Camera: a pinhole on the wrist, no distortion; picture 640 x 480 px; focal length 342.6 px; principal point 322.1 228.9 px. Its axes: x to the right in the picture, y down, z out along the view. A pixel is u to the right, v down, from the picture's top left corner.
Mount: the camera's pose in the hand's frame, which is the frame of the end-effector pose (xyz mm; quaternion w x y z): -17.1 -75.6 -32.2 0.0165 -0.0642 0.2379 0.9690
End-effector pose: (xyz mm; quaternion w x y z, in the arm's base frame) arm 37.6 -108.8 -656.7 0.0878 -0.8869 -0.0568 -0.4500
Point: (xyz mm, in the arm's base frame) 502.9 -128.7 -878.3
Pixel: 208 263
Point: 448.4 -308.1 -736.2
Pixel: 146 110
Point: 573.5 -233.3 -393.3
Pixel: outside the picture
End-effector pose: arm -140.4 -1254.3 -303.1 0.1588 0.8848 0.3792 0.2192
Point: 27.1 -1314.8 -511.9
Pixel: 259 259
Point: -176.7 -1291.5 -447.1
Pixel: 451 369
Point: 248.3 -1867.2 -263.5
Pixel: outside the picture
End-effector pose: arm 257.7 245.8 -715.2 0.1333 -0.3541 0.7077 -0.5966
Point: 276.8 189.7 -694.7
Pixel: 105 197
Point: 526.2 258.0 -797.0
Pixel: 574 308
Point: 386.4 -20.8 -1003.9
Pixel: 261 166
